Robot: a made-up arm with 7 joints. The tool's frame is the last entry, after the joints. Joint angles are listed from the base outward.
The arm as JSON. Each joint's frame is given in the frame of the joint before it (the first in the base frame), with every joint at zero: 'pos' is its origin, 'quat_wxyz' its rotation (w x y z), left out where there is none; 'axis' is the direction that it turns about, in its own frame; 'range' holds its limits. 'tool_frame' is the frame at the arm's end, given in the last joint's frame.
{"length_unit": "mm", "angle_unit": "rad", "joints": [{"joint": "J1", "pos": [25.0, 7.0, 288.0], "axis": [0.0, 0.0, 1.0], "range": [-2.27, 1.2]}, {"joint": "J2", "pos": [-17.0, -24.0, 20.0], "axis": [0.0, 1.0, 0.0], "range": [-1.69, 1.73]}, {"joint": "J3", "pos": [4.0, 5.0, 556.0], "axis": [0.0, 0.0, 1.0], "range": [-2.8, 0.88]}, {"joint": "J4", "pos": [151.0, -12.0, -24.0], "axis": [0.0, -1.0, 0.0], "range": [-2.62, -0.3]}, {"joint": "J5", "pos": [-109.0, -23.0, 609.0], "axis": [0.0, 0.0, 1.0], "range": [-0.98, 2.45]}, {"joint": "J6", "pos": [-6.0, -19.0, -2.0], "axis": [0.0, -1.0, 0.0], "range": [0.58, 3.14]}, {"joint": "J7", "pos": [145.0, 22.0, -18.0], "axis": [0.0, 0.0, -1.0], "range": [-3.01, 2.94]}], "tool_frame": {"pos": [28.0, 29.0, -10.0]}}
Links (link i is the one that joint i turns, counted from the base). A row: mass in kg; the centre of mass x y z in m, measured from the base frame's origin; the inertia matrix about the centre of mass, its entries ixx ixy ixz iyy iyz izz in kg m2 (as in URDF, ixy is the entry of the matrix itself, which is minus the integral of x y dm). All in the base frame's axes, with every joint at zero. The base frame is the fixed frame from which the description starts. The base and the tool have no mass.
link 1: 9.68; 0.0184 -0.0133 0.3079; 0.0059 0 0 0.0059 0 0.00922
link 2: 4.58; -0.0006 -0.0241 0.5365; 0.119 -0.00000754 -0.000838 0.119 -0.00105 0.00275
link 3: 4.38; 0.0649 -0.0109 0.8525; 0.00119 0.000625 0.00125 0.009 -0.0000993 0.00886
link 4: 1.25; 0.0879 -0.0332 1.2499; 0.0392 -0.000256 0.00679 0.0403 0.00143 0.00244
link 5: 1.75; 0.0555 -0.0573 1.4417; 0.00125 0 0 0.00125 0 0.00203
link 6: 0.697; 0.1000 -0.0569 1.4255; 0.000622 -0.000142 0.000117 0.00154 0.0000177 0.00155
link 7: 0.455; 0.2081 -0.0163 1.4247; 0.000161 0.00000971 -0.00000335 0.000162 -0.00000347 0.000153
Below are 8 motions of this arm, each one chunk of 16 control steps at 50 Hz.
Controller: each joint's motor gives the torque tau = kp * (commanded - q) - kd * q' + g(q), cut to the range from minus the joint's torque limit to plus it. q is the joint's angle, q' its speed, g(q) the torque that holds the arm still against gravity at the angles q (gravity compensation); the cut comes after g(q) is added. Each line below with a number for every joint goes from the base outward.
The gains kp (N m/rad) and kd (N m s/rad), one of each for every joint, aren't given. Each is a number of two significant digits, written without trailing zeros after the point. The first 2 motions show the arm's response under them.
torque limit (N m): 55 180 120 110 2 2.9 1.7
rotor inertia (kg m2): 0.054 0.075 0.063 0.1 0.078 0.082 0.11
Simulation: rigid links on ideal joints. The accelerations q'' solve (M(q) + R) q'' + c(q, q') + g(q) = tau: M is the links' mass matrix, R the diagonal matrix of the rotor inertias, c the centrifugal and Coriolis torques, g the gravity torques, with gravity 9.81 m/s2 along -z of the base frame. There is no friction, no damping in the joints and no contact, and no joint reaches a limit. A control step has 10 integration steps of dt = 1/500 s. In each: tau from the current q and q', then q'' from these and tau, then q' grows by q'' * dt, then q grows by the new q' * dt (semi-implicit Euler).
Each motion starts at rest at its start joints. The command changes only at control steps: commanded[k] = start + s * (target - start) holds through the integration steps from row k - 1 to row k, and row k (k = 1, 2, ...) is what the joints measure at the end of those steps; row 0 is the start. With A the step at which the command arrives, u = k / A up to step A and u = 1 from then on. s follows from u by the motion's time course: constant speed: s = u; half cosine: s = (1 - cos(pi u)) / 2; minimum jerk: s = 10 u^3 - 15 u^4 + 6 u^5; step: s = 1 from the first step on.
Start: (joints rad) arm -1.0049 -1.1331 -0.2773 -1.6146 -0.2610 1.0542 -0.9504
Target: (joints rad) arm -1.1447 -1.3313 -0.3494 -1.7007 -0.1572 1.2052 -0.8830
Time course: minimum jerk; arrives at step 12
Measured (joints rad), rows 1 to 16:
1: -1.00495 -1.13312 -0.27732 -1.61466 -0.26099 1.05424 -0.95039
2: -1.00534 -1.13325 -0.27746 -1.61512 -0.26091 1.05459 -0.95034
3: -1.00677 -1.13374 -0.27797 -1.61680 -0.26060 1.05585 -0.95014
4: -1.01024 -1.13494 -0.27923 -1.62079 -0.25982 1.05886 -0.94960
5: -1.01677 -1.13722 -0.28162 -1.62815 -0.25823 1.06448 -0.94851
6: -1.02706 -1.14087 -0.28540 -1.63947 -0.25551 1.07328 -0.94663
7: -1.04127 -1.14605 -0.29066 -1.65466 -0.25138 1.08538 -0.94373
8: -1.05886 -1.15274 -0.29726 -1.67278 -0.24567 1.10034 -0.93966
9: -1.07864 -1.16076 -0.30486 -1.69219 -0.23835 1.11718 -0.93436
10: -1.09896 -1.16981 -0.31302 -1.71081 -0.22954 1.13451 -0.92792
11: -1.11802 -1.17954 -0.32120 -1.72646 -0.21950 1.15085 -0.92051
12: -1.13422 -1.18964 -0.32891 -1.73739 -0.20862 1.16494 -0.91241
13: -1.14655 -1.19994 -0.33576 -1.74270 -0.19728 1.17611 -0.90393
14: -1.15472 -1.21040 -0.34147 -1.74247 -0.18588 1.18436 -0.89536
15: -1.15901 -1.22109 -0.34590 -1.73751 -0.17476 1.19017 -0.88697
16: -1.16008 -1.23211 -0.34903 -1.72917 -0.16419 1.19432 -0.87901
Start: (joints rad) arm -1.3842 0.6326 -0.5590 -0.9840 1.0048 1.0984 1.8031
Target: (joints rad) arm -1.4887 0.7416 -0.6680 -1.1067 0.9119 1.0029 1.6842
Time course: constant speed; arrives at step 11
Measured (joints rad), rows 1 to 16:
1: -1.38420 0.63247 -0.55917 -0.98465 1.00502 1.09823 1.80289
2: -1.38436 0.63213 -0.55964 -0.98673 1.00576 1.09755 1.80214
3: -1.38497 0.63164 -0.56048 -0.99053 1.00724 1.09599 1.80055
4: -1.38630 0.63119 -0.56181 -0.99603 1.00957 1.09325 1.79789
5: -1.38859 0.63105 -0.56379 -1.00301 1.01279 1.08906 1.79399
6: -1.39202 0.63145 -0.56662 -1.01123 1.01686 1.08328 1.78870
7: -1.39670 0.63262 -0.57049 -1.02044 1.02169 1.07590 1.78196
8: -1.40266 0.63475 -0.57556 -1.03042 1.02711 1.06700 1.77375
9: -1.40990 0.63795 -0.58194 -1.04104 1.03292 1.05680 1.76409
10: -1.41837 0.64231 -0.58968 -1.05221 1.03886 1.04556 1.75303
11: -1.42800 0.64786 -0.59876 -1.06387 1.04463 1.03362 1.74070
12: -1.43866 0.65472 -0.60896 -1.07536 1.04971 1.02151 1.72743
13: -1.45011 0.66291 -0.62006 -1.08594 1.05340 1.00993 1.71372
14: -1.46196 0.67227 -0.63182 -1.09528 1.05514 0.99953 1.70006
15: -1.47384 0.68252 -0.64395 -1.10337 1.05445 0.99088 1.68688
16: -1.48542 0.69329 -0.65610 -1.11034 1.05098 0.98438 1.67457
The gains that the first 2 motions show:
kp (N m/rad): 460 180 180 320 3.7 11 8.1
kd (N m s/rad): 19 22 9.5 10 0.27 0.73 0.41
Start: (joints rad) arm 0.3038 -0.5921 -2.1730 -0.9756 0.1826 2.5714 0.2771
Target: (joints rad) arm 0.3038 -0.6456 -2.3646 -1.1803 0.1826 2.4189 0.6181
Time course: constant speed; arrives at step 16
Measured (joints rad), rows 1 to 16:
1: 0.30379 -0.59149 -2.17413 -0.97678 0.18241 2.57148 0.27745
2: 0.30364 -0.58971 -2.17734 -0.98052 0.18178 2.57166 0.27872
3: 0.30332 -0.58676 -2.18271 -0.98723 0.18055 2.57173 0.28143
4: 0.30293 -0.58295 -2.18994 -0.99666 0.17870 2.57141 0.28599
5: 0.30263 -0.57873 -2.19862 -1.00819 0.17621 2.57036 0.29272
6: 0.30258 -0.57454 -2.20830 -1.02113 0.17314 2.56825 0.30188
7: 0.30288 -0.57074 -2.21860 -1.03486 0.16956 2.56483 0.31362
8: 0.30354 -0.56760 -2.22923 -1.04894 0.16555 2.55994 0.32801
9: 0.30453 -0.56529 -2.23996 -1.06307 0.16119 2.55350 0.34505
10: 0.30577 -0.56387 -2.25069 -1.07711 0.15657 2.54553 0.36467
11: 0.30718 -0.56335 -2.26135 -1.09101 0.15176 2.53610 0.38672
12: 0.30867 -0.56371 -2.27196 -1.10478 0.14684 2.52535 0.41099
13: 0.31015 -0.56488 -2.28255 -1.11845 0.14188 2.51346 0.43724
14: 0.31158 -0.56680 -2.29318 -1.13207 0.13697 2.50063 0.46518
15: 0.31290 -0.56941 -2.30393 -1.14566 0.13218 2.48708 0.49450
16: 0.31407 -0.57264 -2.31483 -1.15925 0.12759 2.47301 0.52486

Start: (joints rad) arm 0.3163 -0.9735 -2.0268 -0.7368 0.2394 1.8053 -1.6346
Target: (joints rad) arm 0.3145 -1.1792 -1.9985 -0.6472 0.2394 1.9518 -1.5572
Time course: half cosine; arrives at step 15
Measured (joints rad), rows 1 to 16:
1: 0.31633 -0.97358 -2.02669 -0.73666 0.23940 1.80531 -1.63459
2: 0.31649 -0.97395 -2.02619 -0.73594 0.23939 1.80541 -1.63452
3: 0.31692 -0.97490 -2.02496 -0.73410 0.23938 1.80573 -1.63431
4: 0.31771 -0.97670 -2.02276 -0.73065 0.23936 1.80655 -1.63384
5: 0.31891 -0.97952 -2.01945 -0.72536 0.23933 1.80820 -1.63296
6: 0.32047 -0.98344 -2.01505 -0.71823 0.23928 1.81104 -1.63150
7: 0.32230 -0.98846 -2.00970 -0.70953 0.23922 1.81546 -1.62931
8: 0.32424 -0.99450 -2.00367 -0.69967 0.23914 1.82176 -1.62626
9: 0.32613 -1.00143 -1.99730 -0.68918 0.23903 1.83011 -1.62223
10: 0.32779 -1.00909 -1.99098 -0.67863 0.23888 1.84060 -1.61717
11: 0.32905 -1.01734 -1.98513 -0.66854 0.23869 1.85309 -1.61107
12: 0.32978 -1.02602 -1.98011 -0.65942 0.23844 1.86734 -1.60400
13: 0.32987 -1.03499 -1.97625 -0.65166 0.23811 1.88293 -1.59609
14: 0.32926 -1.04411 -1.97382 -0.64559 0.23770 1.89933 -1.58753
15: 0.32791 -1.05324 -1.97298 -0.64144 0.23720 1.91589 -1.57857
16: 0.32587 -1.06232 -1.97369 -0.63922 0.23661 1.93195 -1.56949

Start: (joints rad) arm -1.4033 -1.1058 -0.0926 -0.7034 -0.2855 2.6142 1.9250
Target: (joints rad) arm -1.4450 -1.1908 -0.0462 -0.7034 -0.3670 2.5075 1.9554
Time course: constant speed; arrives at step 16
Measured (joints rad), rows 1 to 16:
1: -1.40334 -1.10589 -0.09252 -0.70355 -0.28548 2.61402 1.92504
2: -1.40351 -1.10617 -0.09225 -0.70398 -0.28542 2.61335 1.92517
3: -1.40387 -1.10670 -0.09174 -0.70471 -0.28532 2.61193 1.92545
4: -1.40450 -1.10746 -0.09092 -0.70564 -0.28518 2.60958 1.92593
5: -1.40542 -1.10845 -0.08977 -0.70667 -0.28502 2.60615 1.92665
6: -1.40668 -1.10967 -0.08828 -0.70769 -0.28489 2.60159 1.92761
7: -1.40830 -1.11110 -0.08643 -0.70862 -0.28485 2.59592 1.92885
8: -1.41027 -1.11275 -0.08423 -0.70942 -0.28496 2.58919 1.93035
9: -1.41259 -1.11465 -0.08169 -0.71006 -0.28530 2.58154 1.93212
10: -1.41524 -1.11679 -0.07881 -0.71054 -0.28596 2.57311 1.93414
11: -1.41818 -1.11922 -0.07564 -0.71088 -0.28702 2.56407 1.93638
12: -1.42139 -1.12193 -0.07220 -0.71110 -0.28857 2.55461 1.93881
13: -1.42481 -1.12495 -0.06853 -0.71121 -0.29068 2.54491 1.94140
14: -1.42841 -1.12828 -0.06467 -0.71124 -0.29343 2.53515 1.94412
15: -1.43214 -1.13193 -0.06068 -0.71120 -0.29688 2.52548 1.94692
16: -1.43594 -1.13590 -0.05660 -0.71109 -0.30107 2.51603 1.94976

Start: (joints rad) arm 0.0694 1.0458 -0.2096 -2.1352 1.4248 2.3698 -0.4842
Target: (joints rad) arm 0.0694 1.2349 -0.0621 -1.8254 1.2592 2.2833 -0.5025
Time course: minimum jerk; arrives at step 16
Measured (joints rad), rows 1 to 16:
1: 0.06939 1.04582 -0.20959 -2.13516 1.42481 2.36980 -0.48420
2: 0.06929 1.04595 -0.20948 -2.13477 1.42491 2.36979 -0.48421
3: 0.06895 1.04646 -0.20908 -2.13330 1.42528 2.36976 -0.48425
4: 0.06813 1.04778 -0.20810 -2.12954 1.42618 2.36965 -0.48434
5: 0.06662 1.05040 -0.20622 -2.12203 1.42790 2.36936 -0.48452
6: 0.06429 1.05485 -0.20315 -2.10927 1.43065 2.36877 -0.48483
7: 0.06115 1.06155 -0.19868 -2.09008 1.43444 2.36772 -0.48529
8: 0.05737 1.07076 -0.19274 -2.06381 1.43905 2.36604 -0.48593
9: 0.05324 1.08246 -0.18538 -2.03057 1.44398 2.36361 -0.48674
10: 0.04920 1.09636 -0.17677 -1.99133 1.44842 2.36032 -0.48770
11: 0.04569 1.11184 -0.16718 -1.94799 1.45138 2.35609 -0.48877
12: 0.04319 1.12799 -0.15691 -1.90319 1.45178 2.35094 -0.48990
13: 0.04208 1.14372 -0.14630 -1.86013 1.44856 2.34494 -0.49105
14: 0.04261 1.15789 -0.13563 -1.82211 1.44090 2.33825 -0.49217
15: 0.04487 1.16949 -0.12511 -1.79198 1.42831 2.33115 -0.49322
16: 0.04874 1.17794 -0.11482 -1.77162 1.41076 2.32396 -0.49420

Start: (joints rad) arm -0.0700 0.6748 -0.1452 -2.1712 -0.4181 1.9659 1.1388
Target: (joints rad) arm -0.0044 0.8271 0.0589 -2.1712 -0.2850 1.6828 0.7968
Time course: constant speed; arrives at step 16
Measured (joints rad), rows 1 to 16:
1: -0.07008 0.67490 -0.14489 -2.17109 -0.41793 1.96539 1.13849
2: -0.07022 0.67526 -0.14391 -2.17074 -0.41732 1.96360 1.13733
3: -0.07029 0.67599 -0.14207 -2.17011 -0.41603 1.95996 1.13484
4: -0.07014 0.67721 -0.13923 -2.16919 -0.41391 1.95410 1.13062
5: -0.06960 0.67897 -0.13532 -2.16805 -0.41081 1.94585 1.12433
6: -0.06857 0.68133 -0.13024 -2.16676 -0.40666 1.93515 1.11572
7: -0.06698 0.68432 -0.12393 -2.16539 -0.40145 1.92210 1.10461
8: -0.06479 0.68797 -0.11632 -2.16405 -0.39518 1.90690 1.09091
9: -0.06199 0.69228 -0.10737 -2.16278 -0.38793 1.88981 1.07459
10: -0.05859 0.69727 -0.09706 -2.16165 -0.37979 1.87115 1.05571
11: -0.05462 0.70294 -0.08540 -2.16069 -0.37089 1.85129 1.03437
12: -0.05011 0.70931 -0.07244 -2.15991 -0.36138 1.83055 1.01075
13: -0.04511 0.71636 -0.05825 -2.15931 -0.35139 1.80930 0.98506
14: -0.03966 0.72408 -0.04292 -2.15889 -0.34108 1.78785 0.95756
15: -0.03381 0.73246 -0.02658 -2.15862 -0.33059 1.76648 0.92853
16: -0.02763 0.74146 -0.00934 -2.15849 -0.32004 1.74542 0.89827

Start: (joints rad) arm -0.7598 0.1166 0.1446 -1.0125 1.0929 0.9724 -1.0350
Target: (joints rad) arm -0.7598 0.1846 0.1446 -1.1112 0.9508 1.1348 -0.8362
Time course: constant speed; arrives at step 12
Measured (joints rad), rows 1 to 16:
1: -0.75980 0.11635 0.14456 -1.01325 1.09295 0.97284 -1.03473
2: -0.75985 0.11563 0.14449 -1.01561 1.09305 0.97436 -1.03374
3: -0.75994 0.11443 0.14440 -1.01983 1.09310 0.97737 -1.03164
4: -0.76006 0.11293 0.14433 -1.02571 1.09293 0.98209 -1.02811
5: -0.76018 0.11137 0.14430 -1.03287 1.09236 0.98861 -1.02288
6: -0.76026 0.11000 0.14434 -1.04083 1.09118 0.99691 -1.01576
7: -0.76031 0.10904 0.14444 -1.04919 1.08921 1.00693 -1.00663
8: -0.76029 0.10863 0.14463 -1.05766 1.08632 1.01850 -0.99542
9: -0.76023 0.10888 0.14490 -1.06606 1.08240 1.03148 -0.98214
10: -0.76011 0.10981 0.14523 -1.07432 1.07739 1.04568 -0.96683
11: -0.75995 0.11144 0.14561 -1.08245 1.07124 1.06088 -0.94961
12: -0.75976 0.11375 0.14603 -1.09051 1.06394 1.07688 -0.93064
13: -0.75957 0.11693 0.14649 -1.09785 1.05547 1.09302 -0.91036
14: -0.75933 0.12118 0.14697 -1.10369 1.04587 1.10842 -0.88946
15: -0.75906 0.12645 0.14743 -1.10782 1.03527 1.12245 -0.86857
16: -0.75878 0.13256 0.14782 -1.11042 1.02390 1.13472 -0.84826

